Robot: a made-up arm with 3 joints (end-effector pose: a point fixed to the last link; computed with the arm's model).
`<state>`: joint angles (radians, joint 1 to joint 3).
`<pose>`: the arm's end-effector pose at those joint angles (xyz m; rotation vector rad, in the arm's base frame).
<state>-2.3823 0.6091 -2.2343</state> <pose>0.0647 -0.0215 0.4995 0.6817 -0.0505 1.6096</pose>
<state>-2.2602 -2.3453 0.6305</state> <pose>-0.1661 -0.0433 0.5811 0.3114 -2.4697 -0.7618</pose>
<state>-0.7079 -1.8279 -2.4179</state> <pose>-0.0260 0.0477 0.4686 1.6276 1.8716 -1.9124</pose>
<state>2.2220 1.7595 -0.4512</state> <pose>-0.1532 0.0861 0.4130 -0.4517 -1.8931 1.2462</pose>
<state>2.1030 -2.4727 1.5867</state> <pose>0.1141 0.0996 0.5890 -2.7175 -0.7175 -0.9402</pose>
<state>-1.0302 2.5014 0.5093</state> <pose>0.0164 -0.1635 0.3431 -1.8057 1.7500 -0.2147</pose>
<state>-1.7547 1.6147 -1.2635</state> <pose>0.0633 -0.1021 0.4895 -2.1437 0.5374 -2.1111</pose>
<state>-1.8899 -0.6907 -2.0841</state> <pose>0.0208 0.0091 0.4816 -0.8602 -0.0838 2.1972</pose>
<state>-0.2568 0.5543 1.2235</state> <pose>0.1378 0.2302 0.3767 -0.4253 0.3885 0.9410</pose>
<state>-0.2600 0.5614 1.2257</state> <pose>0.1381 0.2292 0.3752 -0.4296 0.3946 0.9394</pose>
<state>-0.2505 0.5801 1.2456</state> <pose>0.1332 0.2299 0.3710 -0.4429 0.4110 0.9661</pose>
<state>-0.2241 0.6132 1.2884</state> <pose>0.1213 0.2323 0.3635 -0.4672 0.4408 1.0295</pose>
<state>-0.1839 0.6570 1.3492</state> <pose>0.1035 0.2347 0.3539 -0.5002 0.4817 1.1211</pose>
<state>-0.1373 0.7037 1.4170</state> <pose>0.0831 0.2356 0.3441 -0.5363 0.5275 1.2235</pose>
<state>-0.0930 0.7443 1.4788</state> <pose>0.0641 0.2348 0.3360 -0.5688 0.5693 1.3170</pose>
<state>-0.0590 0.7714 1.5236</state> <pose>0.0500 0.2335 0.3309 -0.5916 0.5986 1.3858</pose>
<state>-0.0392 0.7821 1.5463</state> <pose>0.0424 0.2330 0.3290 -0.6020 0.6109 1.4234</pose>
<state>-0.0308 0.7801 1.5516</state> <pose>0.0397 0.2336 0.3294 -0.6024 0.6095 1.4366</pose>
